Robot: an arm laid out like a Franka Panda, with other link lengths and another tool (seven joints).
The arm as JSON. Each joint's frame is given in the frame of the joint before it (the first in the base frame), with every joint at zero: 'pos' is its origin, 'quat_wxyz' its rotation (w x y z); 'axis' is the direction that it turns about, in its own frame. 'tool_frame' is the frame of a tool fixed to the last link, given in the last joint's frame.
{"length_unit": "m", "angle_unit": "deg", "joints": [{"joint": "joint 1", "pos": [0.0, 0.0, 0.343], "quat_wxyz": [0.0, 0.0, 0.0, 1.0], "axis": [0.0, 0.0, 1.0]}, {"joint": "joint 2", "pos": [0.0, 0.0, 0.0], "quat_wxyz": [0.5, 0.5, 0.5, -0.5], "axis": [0.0, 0.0, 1.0]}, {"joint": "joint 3", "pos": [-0.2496, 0.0, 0.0], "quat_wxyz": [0.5, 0.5, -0.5, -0.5], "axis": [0.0, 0.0, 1.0]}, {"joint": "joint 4", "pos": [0.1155, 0.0, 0.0], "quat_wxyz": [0.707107, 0.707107, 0.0, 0.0], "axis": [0.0, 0.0, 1.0]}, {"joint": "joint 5", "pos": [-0.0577, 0.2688, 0.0], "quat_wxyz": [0.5, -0.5, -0.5, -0.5], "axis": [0.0, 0.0, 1.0]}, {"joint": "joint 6", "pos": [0.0, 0.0, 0.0], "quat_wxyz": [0.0, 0.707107, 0.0, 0.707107], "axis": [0.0, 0.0, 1.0]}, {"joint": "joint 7", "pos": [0.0, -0.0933, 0.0], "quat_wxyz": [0.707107, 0.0, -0.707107, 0.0], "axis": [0.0, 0.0, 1.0]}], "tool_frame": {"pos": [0.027, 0.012, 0.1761], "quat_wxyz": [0.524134, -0.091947, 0.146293, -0.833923]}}
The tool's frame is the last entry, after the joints.
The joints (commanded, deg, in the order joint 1, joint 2, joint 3, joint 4, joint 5, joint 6, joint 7), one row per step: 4.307, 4.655, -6.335, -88.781, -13.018, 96.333, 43.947; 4.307, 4.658, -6.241, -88.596, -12.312, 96.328, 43.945; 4.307, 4.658, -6.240, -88.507, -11.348, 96.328, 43.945; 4.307, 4.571, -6.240, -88.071, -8.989, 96.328, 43.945; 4.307, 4.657, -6.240, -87.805, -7.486, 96.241, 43.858; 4.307, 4.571, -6.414, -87.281, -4.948, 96.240, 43.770; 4.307, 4.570, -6.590, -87.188, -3.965, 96.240, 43.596; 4.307, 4.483, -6.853, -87.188, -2.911, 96.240, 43.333; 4.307, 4.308, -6.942, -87.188, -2.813, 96.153, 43.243; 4.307, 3.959, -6.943, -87.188, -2.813, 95.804, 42.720; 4.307, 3.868, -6.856, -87.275, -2.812, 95.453, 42.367; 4.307, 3.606, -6.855, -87.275, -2.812, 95.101, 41.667
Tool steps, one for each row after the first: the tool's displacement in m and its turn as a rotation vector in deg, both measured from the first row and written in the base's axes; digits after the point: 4 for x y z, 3 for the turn. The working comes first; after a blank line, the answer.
Tool pose at each row, in the base's axes (x y z in m, rotation vector in deg; the steps are taken from these numbers as rounded here): 0.4803, -0.0644, 0.4588, 145.133, -26.066, 1.922; 0.4808, -0.0617, 0.4593, 145.856, -26.163, 2.043; 0.4810, -0.0590, 0.4590, 146.795, -26.399, 1.968; 0.4819, -0.0523, 0.4607, 149.123, -27.079, 2.180; 0.4826, -0.0480, 0.4605, 150.588, -27.315, 2.016; 0.4836, -0.0422, 0.4631, 153.062, -28.128, 2.294; 0.4838, -0.0409, 0.4633, 153.996, -28.347, 2.217; 0.4835, -0.0401, 0.4636, 154.994, -28.574, 2.118; 0.4829, -0.0407, 0.4649, 155.100, -28.624, 2.210; 0.4812, -0.0409, 0.4674, 155.225, -27.940, 2.302; 0.4799, -0.0404, 0.4671, 155.297, -27.268, 1.914; 0.4784, -0.0407, 0.4688, 155.432, -26.309, 1.923

0.0005, 0.0027, 0.0005, 0.705, -0.201, 0.056; 0.0007, 0.0054, 0.0002, 1.664, -0.323, 0.003; 0.0016, 0.0121, 0.0019, 4.011, -0.927, -0.110; 0.0023, 0.0164, 0.0017, 5.492, -1.056, -0.108; 0.0033, 0.0222, 0.0043, 7.995, -1.751, -0.274; 0.0035, 0.0235, 0.0045, 8.946, -1.868, -0.313; 0.0032, 0.0243, 0.0048, 9.964, -1.981, -0.352; 0.0026, 0.0237, 0.0061, 10.065, -2.069, -0.353; 0.0009, 0.0235, 0.0086, 10.074, -1.993, 0.142; -0.0004, 0.0240, 0.0083, 10.088, -1.589, 0.525; -0.0019, 0.0237, 0.0100, 10.083, -1.398, 1.190
